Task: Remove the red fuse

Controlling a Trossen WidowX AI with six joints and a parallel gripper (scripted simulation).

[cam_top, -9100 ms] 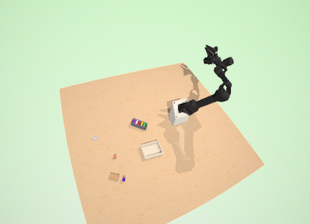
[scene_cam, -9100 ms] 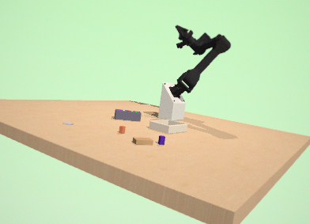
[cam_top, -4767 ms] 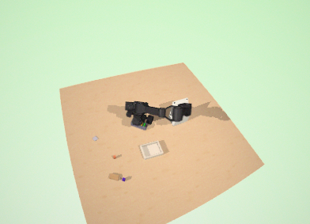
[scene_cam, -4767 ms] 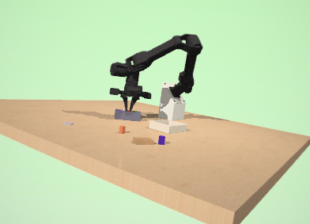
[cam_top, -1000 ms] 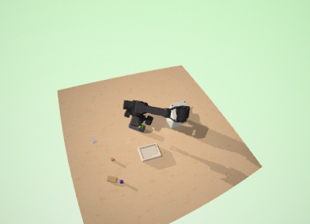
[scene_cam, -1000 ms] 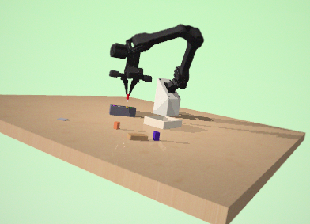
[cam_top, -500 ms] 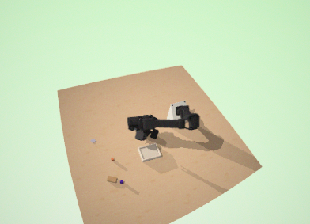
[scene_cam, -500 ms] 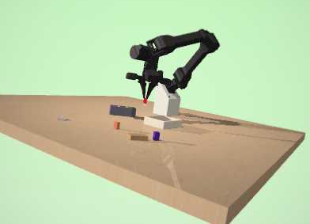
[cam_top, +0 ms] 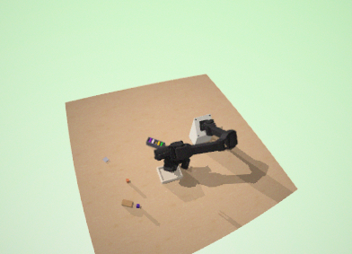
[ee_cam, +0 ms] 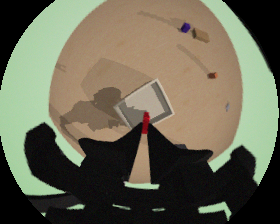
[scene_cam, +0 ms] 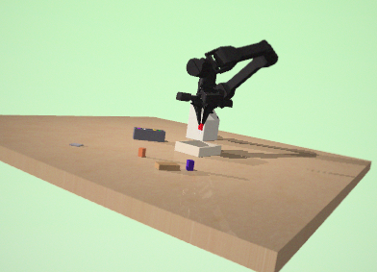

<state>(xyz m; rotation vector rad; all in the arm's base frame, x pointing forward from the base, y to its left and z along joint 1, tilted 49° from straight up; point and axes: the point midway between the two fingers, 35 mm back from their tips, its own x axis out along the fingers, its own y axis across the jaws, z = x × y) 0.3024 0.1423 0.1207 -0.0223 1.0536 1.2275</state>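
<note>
Now: gripper tip 90 mm above the white tray. Round my gripper tip: red fuse 10 mm below; purple cube 240 mm ahead, 140 mm to the left, 80 mm below; small orange cube 250 mm ahead, 20 mm to the right, 80 mm below.
</note>
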